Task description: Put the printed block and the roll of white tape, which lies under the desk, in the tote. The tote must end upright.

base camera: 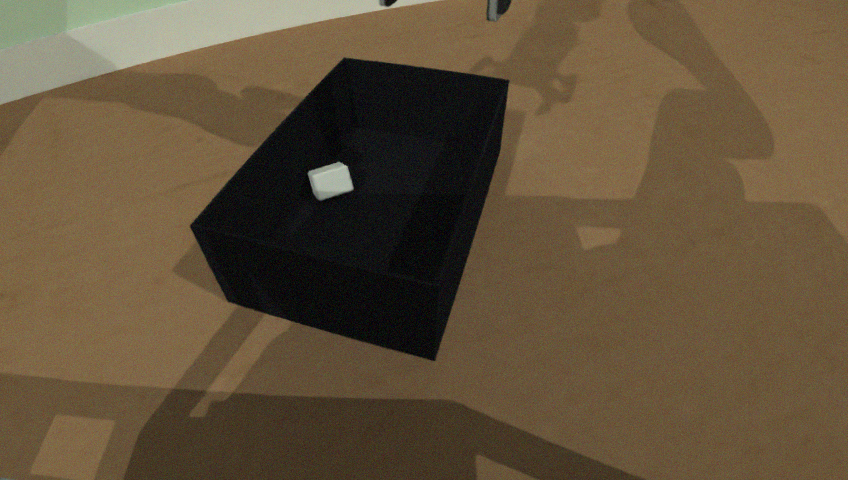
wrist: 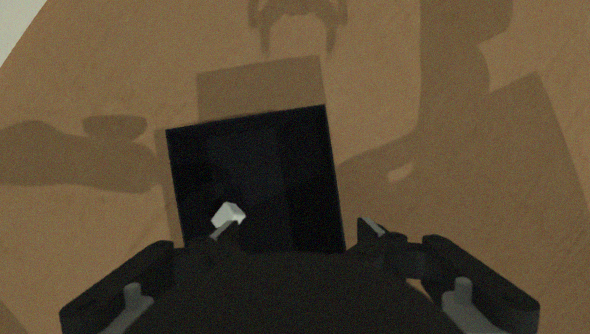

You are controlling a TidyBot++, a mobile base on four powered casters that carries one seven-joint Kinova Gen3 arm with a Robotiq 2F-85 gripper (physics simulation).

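Frame: origin at the arm's base, x left, y back, z up, level; centimetres.
Where they show: gripper, fingertip midpoint: (base camera: 439, 10) (wrist: 297, 232).
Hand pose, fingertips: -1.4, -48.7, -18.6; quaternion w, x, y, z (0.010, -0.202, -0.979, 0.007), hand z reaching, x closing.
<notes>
Things, the pixels of their top centre, and the offset from my fingertips, as dx, dy, dz. Level surfaces: height alone.
- black tote, middle of its top: (base camera: 376, 137) (wrist: 262, 237) +5.6, +2.1, -11.1
- white printed block, middle of its top: (base camera: 327, 166) (wrist: 224, 221) +11.4, -1.1, -16.8
- brown floor, its level: dz -21.1
The black tote (base camera: 333, 297) (wrist: 312, 180) stands upright on the floor, its open top facing up. The white printed block (base camera: 330, 181) (wrist: 228, 215) shows inside the tote's outline, tilted, toward the left long wall in the base camera view; whether it rests on the tote's bottom is hard to tell. My gripper (base camera: 441, 7) (wrist: 297, 232) is open and empty, above the tote; its fingertips show at the top edge of the base camera view. In the wrist view the left fingertip overlaps the block's lower edge. The roll of white tape and the desk do not show.
A green wall (base camera: 29, 20) with a white baseboard (base camera: 178, 50) runs behind the tote at the upper left of the base camera view. Shadows of the arm and gripper fall on the brown floor (base camera: 595, 356) (wrist: 370, 75) around the tote.
</notes>
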